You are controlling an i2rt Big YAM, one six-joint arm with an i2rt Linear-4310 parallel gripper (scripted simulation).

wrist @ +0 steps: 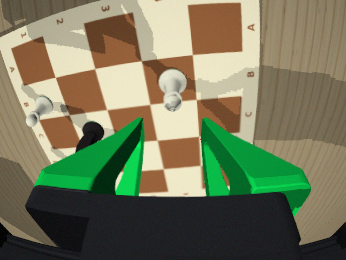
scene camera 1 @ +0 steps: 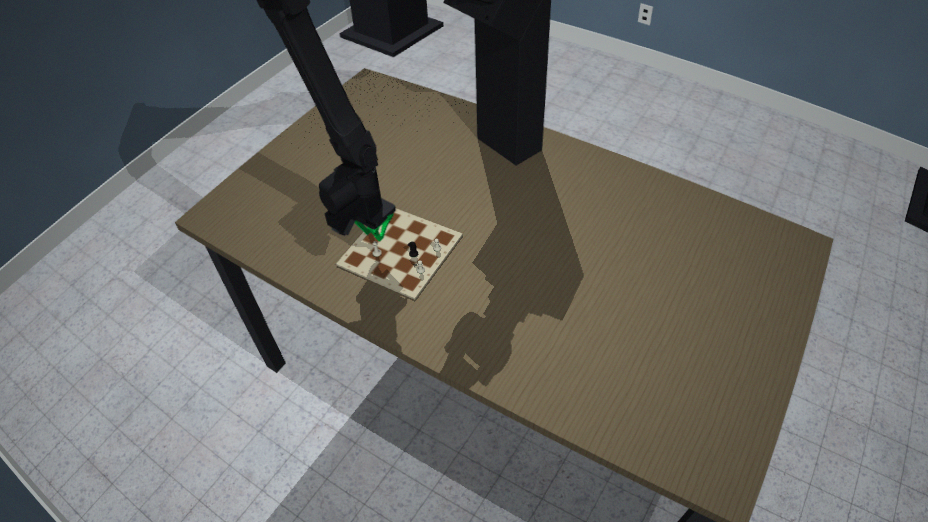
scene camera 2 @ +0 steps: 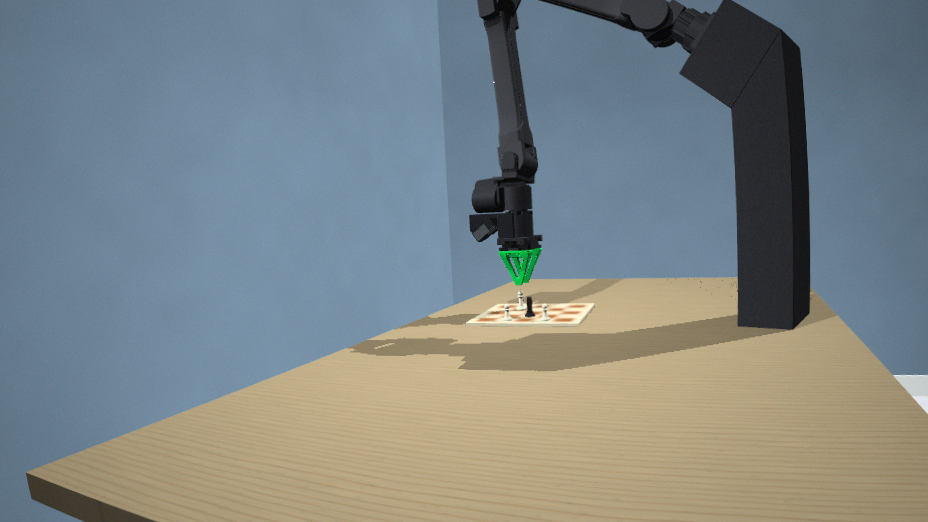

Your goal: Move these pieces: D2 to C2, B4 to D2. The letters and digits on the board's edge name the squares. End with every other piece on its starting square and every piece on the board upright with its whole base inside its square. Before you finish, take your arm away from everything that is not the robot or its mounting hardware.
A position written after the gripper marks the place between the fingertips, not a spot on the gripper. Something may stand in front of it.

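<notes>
The gripper (scene camera 2: 521,283) (scene camera 1: 375,236) (wrist: 172,126) shares the scene with a chessboard (scene camera 1: 395,269) (scene camera 2: 561,315) (wrist: 104,68) and a white pawn (wrist: 173,81).
</notes>
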